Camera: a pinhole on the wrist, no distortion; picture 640 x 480 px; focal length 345.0 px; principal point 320.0 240.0 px. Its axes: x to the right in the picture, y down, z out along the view. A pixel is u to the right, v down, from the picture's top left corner.
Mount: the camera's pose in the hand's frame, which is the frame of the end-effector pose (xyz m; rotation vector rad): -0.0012 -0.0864 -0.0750 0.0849 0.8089 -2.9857
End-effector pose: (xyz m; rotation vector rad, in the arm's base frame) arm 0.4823 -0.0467 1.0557 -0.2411 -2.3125 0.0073
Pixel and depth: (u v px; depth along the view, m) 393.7 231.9 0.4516
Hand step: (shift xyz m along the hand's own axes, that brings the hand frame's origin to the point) -0.1164 -0.3085 0.3133
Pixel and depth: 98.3 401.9 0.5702
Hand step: 0.3571 -0.5939 0.3058
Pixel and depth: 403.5 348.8 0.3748
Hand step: -0.0998 -0.3806 0.1827
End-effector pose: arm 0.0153 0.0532 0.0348 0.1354 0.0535 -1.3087
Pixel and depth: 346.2 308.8 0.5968
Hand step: -0.0635 -0.4921 0.3766
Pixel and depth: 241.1 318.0 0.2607
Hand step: 0.0512 -0.2671 0.1240
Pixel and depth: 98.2 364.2 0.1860
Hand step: 0.1145 -0.2344 0.0594
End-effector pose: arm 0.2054 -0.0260 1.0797 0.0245 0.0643 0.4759
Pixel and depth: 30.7 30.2 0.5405
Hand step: 0.4093 -0.0621 0.5857
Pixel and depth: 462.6 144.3 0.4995
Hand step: -0.2357 -0.2258 0.4117
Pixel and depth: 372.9 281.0 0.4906
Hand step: -0.0927 -0.3870 0.3136
